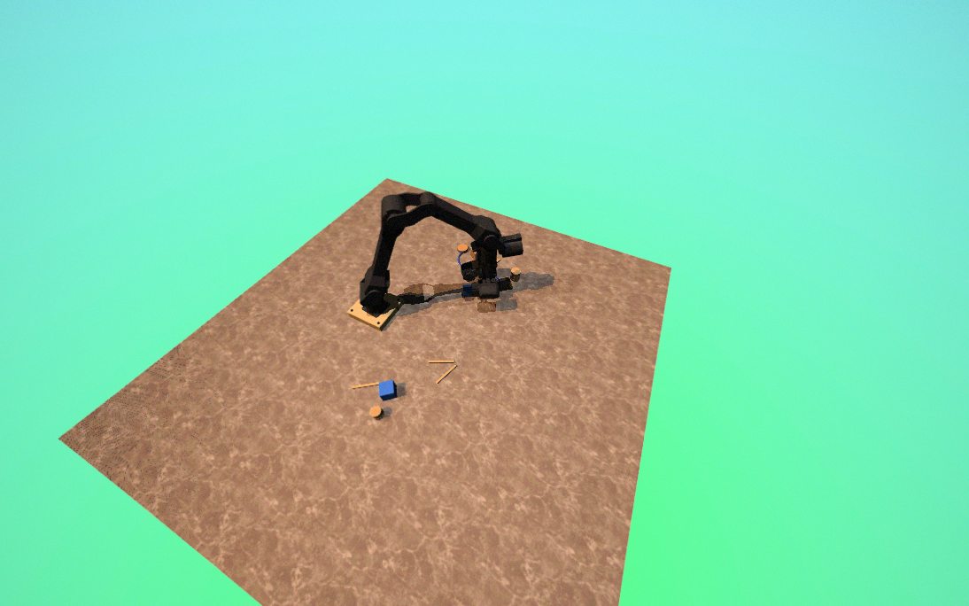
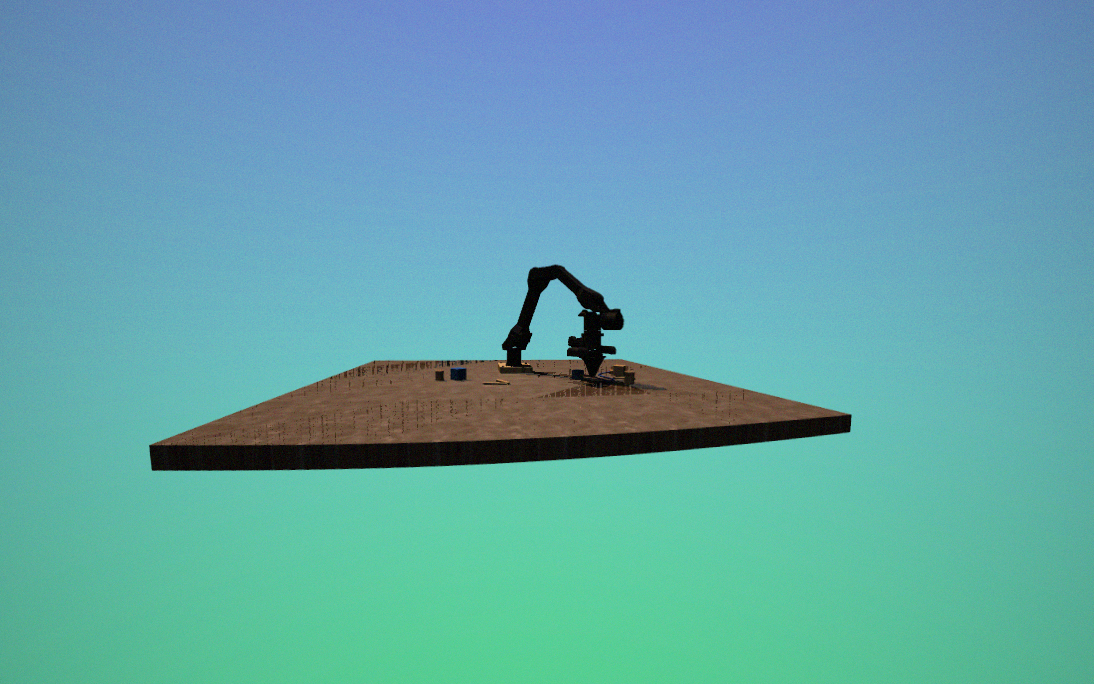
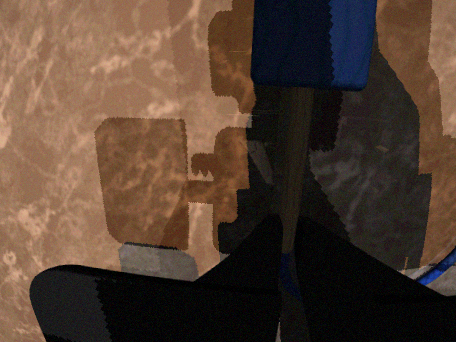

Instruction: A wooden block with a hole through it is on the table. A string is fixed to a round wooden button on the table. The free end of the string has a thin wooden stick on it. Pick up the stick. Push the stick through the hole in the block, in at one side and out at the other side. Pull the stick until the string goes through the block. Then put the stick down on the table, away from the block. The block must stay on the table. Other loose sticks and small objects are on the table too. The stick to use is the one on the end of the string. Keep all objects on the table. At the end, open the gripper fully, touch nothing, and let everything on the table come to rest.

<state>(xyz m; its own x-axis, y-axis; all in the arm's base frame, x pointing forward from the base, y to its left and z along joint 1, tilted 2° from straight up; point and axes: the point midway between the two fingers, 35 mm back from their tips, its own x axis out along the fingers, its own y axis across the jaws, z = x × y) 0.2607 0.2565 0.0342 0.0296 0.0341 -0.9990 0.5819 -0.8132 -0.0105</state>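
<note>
Now: the blue block 5 cm behind my gripper tip and 4 cm to the right of it. From my gripper tip the other things lie so: round wooden button (19 cm behind, 13 cm to the left, 1 cm below); small wooden cylinder (5 cm ahead, 11 cm to the left).
</note>
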